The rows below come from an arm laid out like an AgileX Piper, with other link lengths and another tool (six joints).
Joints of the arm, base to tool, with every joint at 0 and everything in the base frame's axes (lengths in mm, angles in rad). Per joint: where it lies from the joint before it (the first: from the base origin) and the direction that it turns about. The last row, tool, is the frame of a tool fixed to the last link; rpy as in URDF.
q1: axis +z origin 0 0 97.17
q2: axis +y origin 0 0 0
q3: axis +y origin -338.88 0 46.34
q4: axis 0.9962 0 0.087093 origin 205.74 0 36.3
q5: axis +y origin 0 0 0
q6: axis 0.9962 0 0.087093 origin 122.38 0 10.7
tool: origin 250.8 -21 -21.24 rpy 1.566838 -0.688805 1.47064
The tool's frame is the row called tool.
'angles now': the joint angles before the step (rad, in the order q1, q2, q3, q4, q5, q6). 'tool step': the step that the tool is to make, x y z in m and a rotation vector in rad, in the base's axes. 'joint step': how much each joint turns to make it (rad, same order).
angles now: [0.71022, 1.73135, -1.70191, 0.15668, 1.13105, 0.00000]
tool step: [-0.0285, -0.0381, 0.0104, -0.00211, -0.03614, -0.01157]
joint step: [0.00004, -0.16881, 0.19171, -0.02737, -0.04991, 0.00376]
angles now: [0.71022, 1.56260, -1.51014, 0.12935, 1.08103, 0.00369]
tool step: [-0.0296, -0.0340, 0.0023, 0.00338, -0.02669, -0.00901]
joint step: [-0.00025, -0.15485, 0.17156, -0.01707, -0.03987, 0.00411]
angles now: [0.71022, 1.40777, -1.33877, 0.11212, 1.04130, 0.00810]
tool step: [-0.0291, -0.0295, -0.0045, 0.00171, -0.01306, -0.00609]
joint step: [0.00008, -0.13317, 0.14215, -0.00963, -0.02054, 0.00454]
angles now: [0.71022, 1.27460, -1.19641, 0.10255, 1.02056, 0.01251]
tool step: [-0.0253, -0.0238, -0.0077, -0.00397, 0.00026, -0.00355]
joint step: [-0.00020, -0.10112, 0.10103, -0.00507, 0.00253, 0.00422]
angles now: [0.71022, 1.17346, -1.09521, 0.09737, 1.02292, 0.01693]
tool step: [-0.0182, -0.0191, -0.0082, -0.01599, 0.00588, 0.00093]
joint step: [0.00053, -0.06456, 0.06158, -0.00898, 0.01783, 0.00136]
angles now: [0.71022, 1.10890, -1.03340, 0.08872, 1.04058, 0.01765]
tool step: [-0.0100, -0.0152, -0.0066, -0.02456, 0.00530, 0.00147]
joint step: [-0.00043, -0.03289, 0.03139, -0.01495, 0.02163, -0.00039]
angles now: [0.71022, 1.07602, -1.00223, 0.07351, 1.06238, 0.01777]
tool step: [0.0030, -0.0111, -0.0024, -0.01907, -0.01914, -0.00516]
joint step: [-0.00434, -0.01794, 0.02033, -0.02706, -0.00454, 0.00025]
